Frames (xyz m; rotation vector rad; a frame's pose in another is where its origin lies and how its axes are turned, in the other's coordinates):
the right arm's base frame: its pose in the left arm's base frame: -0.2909 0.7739 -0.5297 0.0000 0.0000 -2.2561
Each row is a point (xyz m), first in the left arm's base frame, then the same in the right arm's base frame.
Working: the left arm's base frame: its pose in the right arm's base frame: 0.4151 0.7150 0.5297 0.0000 0.0000 2.2561

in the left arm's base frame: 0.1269 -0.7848 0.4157
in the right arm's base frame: 0.9424 1.3100 0.9454
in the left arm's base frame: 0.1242 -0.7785 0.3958
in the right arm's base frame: 0.9392 1.3039 0.9255
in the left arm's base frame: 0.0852 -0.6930 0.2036
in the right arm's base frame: 0.8977 1.2196 0.7333
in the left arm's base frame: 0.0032 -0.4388 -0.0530
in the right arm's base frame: 0.7528 0.9952 0.4767
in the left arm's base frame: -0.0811 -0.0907 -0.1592
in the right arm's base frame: 0.5366 0.7096 0.3705
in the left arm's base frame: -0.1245 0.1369 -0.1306
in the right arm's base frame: 0.3879 0.5320 0.3991
